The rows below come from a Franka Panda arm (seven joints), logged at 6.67 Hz.
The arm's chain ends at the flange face. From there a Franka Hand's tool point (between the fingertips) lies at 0.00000 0.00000 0.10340 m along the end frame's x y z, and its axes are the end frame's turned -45 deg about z.
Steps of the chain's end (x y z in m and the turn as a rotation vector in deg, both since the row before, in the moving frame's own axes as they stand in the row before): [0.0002 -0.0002 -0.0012 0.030 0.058 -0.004]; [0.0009 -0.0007 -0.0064 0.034 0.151 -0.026]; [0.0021 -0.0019 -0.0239 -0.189 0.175 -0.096]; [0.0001 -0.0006 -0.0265 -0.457 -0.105 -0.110]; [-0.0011 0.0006 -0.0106 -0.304 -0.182 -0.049]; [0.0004 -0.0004 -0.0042 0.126 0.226 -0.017]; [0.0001 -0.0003 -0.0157 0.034 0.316 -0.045]
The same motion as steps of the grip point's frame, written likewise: [0.0004 0.0000 -0.0012 -0.020 0.062 -0.004]; [0.0014 0.0003 -0.0064 -0.083 0.131 -0.026]; [0.0028 0.0006 -0.0239 -0.257 -0.010 -0.096]; [-0.0002 0.0001 -0.0265 -0.249 -0.397 -0.110]; [-0.0018 -0.0002 -0.0106 -0.086 -0.344 -0.049]; [0.0010 0.0001 -0.0042 -0.071 0.249 -0.017]; [0.0007 0.0002 -0.0157 -0.199 0.247 -0.045]
